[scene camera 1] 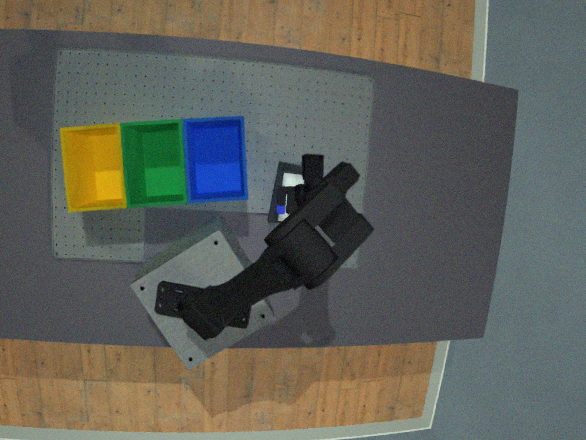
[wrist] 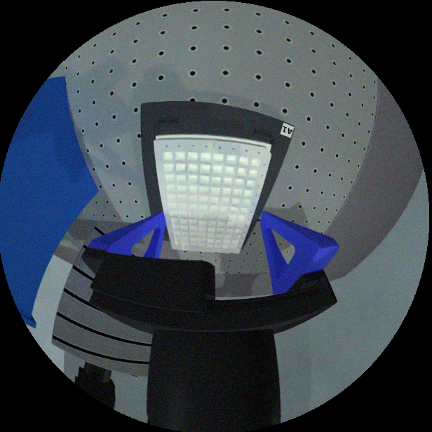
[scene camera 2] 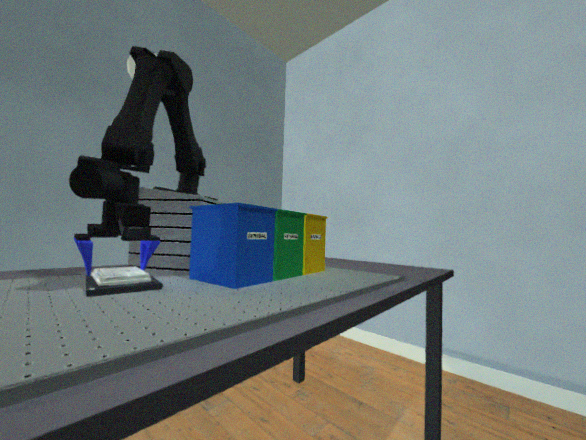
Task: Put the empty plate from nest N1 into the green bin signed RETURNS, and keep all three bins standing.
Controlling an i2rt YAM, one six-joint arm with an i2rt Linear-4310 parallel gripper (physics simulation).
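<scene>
A white well plate lies flat in a dark nest on the pegboard. My gripper is open, pointing down, with its blue fingertips on either side of the plate and close to its long edges; in the overhead view the arm hides much of plate and nest. The green bin stands upright between the blue bin and the yellow bin, both upright. The bin labels are too blurred to read.
The grey pegboard lies on the dark table. The blue bin is the nearest bin to the nest. The arm's grey base block stands close to bins and nest. The nest's corner tag reads A1.
</scene>
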